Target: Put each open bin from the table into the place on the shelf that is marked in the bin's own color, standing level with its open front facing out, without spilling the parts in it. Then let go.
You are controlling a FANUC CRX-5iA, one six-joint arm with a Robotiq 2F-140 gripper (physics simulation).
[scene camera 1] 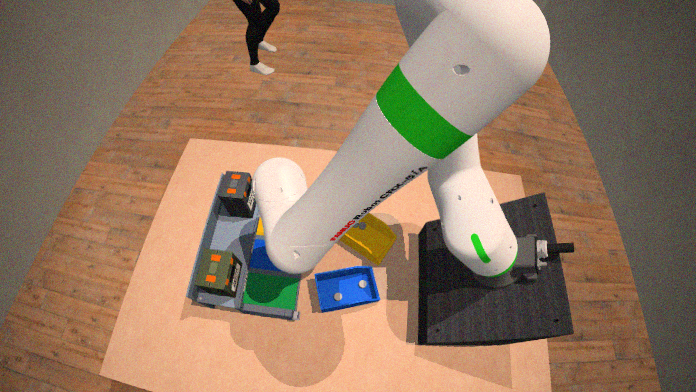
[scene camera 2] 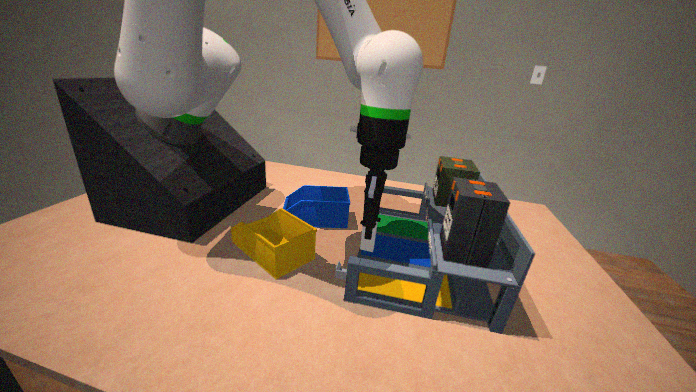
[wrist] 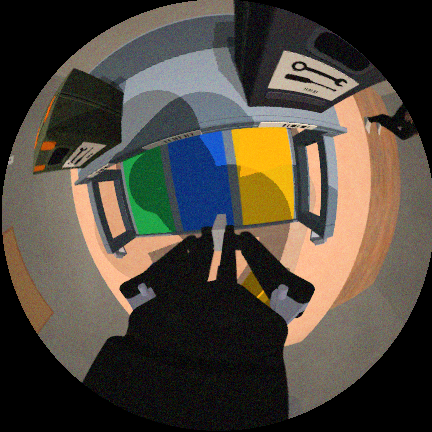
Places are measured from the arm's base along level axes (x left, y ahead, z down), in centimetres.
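Pixels of known places: gripper, fingertip midpoint: (scene camera 2: pixel 366 249) (wrist: pixel 221 221); arm's base, origin of the base link: (scene camera 1: pixel 497 259) (scene camera 2: pixel 169 122).
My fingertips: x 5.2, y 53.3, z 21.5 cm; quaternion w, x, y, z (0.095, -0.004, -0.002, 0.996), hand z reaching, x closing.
Ahead of a thing's pixels: the offset from my fingertips to its middle. "*": to the spot under its first point. Level surfaces: height alone.
My gripper (scene camera 2: pixel 368 241) (wrist: pixel 221 221) is shut and empty, fingertips down, above the open front side of the shelf (scene camera 1: pixel 207 235) (scene camera 2: pixel 395 267) (wrist: pixel 225 121) near the blue place; the arm hides it in scene camera 1. The lower level has a green place (scene camera 1: pixel 272 295) (scene camera 2: pixel 402 226) (wrist: pixel 149 190), a blue place (scene camera 1: pixel 259 256) (scene camera 2: pixel 395 248) (wrist: pixel 195 185) and a yellow place (scene camera 1: pixel 260 226) (scene camera 2: pixel 392 288) (wrist: pixel 262 155). The blue bin {* dz +0.6, dx +7.5, dy -18.4 cm} (scene camera 1: pixel 348 290) (scene camera 2: pixel 322 212) stands on the table with two round parts. The yellow bin {* dz +0.6, dx -9.9, dy -22.1 cm} (scene camera 1: pixel 375 242) (scene camera 2: pixel 296 252) stands askew beside it, partly hidden by the arm.
A dark toolbox {dz -15.3, dx -5.0, dy +19.0 cm} (scene camera 1: pixel 239 195) (scene camera 2: pixel 475 225) (wrist: pixel 265 55) and an olive toolbox {dz -14.1, dx +17.6, dy +14.3 cm} (scene camera 1: pixel 217 272) (scene camera 2: pixel 456 175) (wrist: pixel 90 120) stand on the shelf's upper level, behind the coloured places. The black robot base (scene camera 1: pixel 475 315) (scene camera 2: pixel 125 165) stands across the table {dz +0.9 cm} (scene camera 1: pixel 165 280) from the shelf.
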